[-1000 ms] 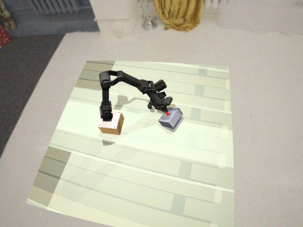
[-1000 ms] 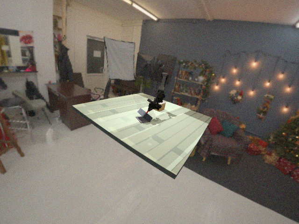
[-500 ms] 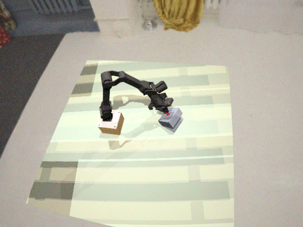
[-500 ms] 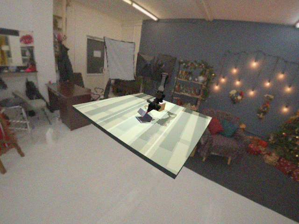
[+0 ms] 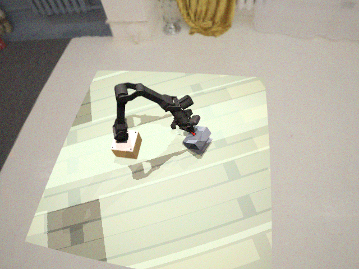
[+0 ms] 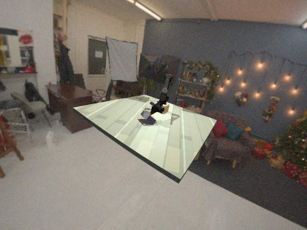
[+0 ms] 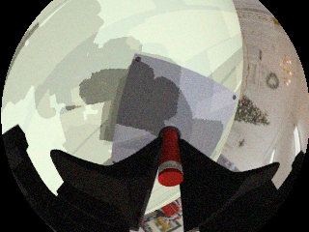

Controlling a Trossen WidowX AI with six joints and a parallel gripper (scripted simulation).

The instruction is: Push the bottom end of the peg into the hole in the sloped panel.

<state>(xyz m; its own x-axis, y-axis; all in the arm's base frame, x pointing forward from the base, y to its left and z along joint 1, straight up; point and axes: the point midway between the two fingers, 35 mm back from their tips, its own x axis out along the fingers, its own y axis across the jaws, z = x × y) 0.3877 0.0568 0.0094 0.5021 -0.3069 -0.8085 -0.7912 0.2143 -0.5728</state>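
The red round peg lies 1 cm behind my gripper tip and 1 cm above it. From my gripper tip the other things lie so: sloped grey panel (2 cm ahead, 1 cm to the right, 3 cm below).
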